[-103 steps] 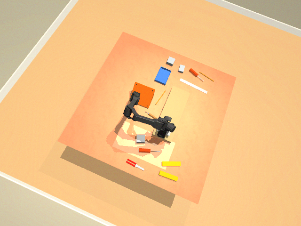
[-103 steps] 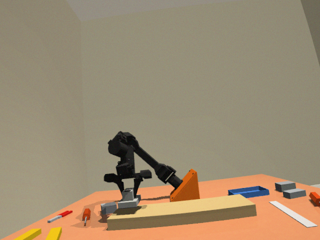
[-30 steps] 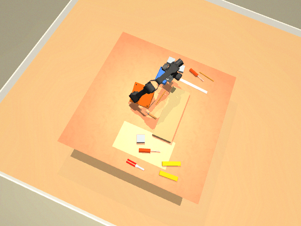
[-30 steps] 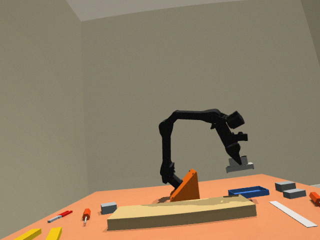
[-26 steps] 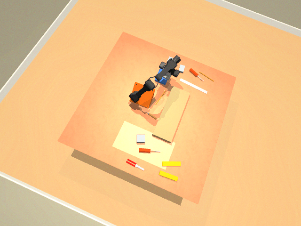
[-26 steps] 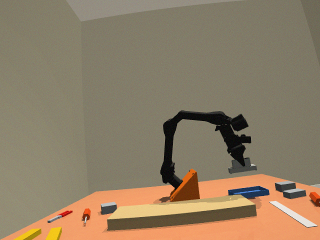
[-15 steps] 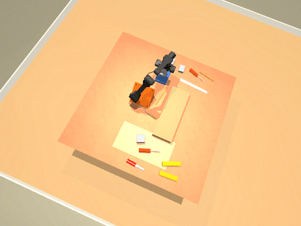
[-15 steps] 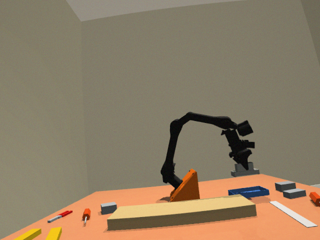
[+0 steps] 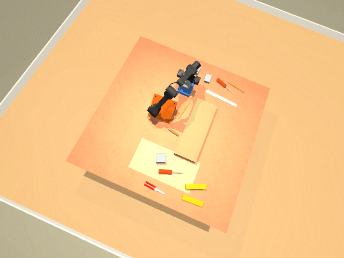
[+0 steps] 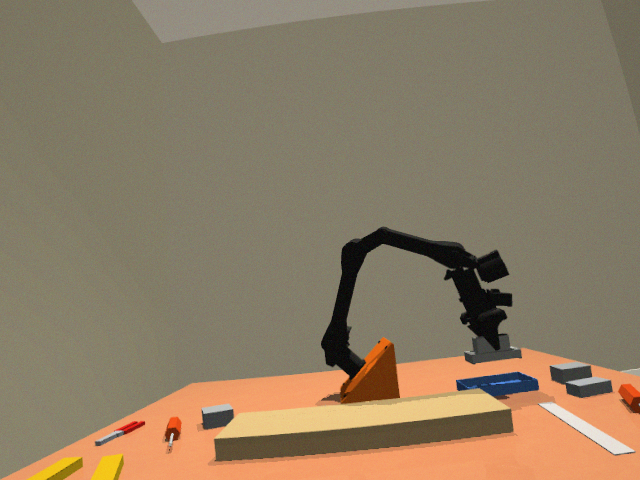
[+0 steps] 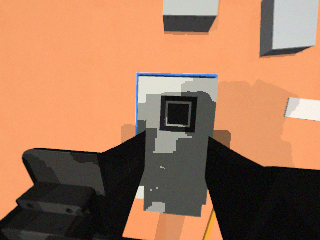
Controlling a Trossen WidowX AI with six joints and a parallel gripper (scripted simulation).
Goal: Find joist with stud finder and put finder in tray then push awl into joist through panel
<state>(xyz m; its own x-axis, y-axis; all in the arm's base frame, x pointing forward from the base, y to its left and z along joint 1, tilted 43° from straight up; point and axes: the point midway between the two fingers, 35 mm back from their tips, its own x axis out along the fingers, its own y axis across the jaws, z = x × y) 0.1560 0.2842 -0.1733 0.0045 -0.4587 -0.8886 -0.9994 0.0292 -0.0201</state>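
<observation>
The blue tray lies 10 mm to the right of my gripper tip and 80 mm below it. The rest, counted from my gripper tip: white ruler: 320 mm ahead, 10 mm to the left, 100 mm below; then grey stud finder: 10 mm to the left, 20 mm above; then square indicator: 20 mm to the left, 30 mm above.
</observation>
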